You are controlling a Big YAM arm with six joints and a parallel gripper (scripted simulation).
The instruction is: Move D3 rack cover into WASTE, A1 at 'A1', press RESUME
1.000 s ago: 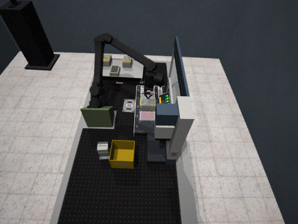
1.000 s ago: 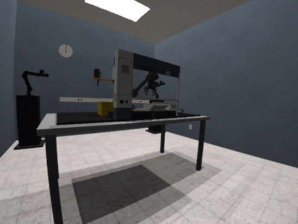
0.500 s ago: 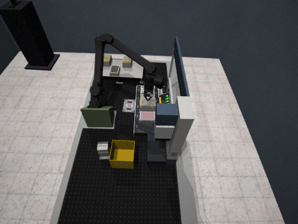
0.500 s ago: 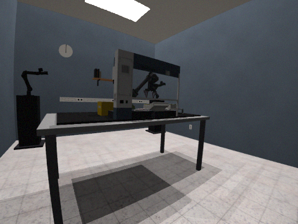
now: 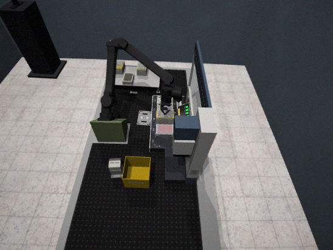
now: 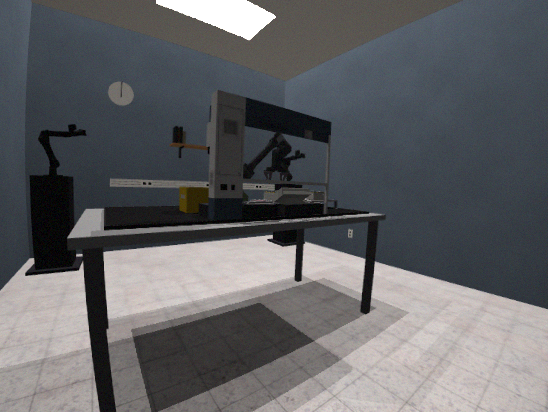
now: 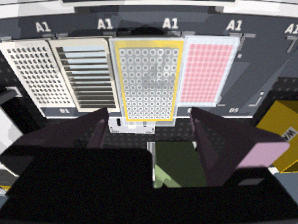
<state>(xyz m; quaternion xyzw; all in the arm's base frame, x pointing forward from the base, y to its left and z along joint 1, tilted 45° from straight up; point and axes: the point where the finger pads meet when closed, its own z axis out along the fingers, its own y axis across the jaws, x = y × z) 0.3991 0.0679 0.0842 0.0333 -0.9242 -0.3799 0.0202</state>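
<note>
Now: the clear cover 60 mm below my hand. From my hand the other things lie so: yellow-framed tip rack: 80 mm below, 10 mm to the left, 10 mm ahead; then pink plate: 110 mm below, 100 mm to the right, 10 mm ahead; then liquid handler tower: 400 mm to the right, 180 mm ahead, 100 mm above.
</note>
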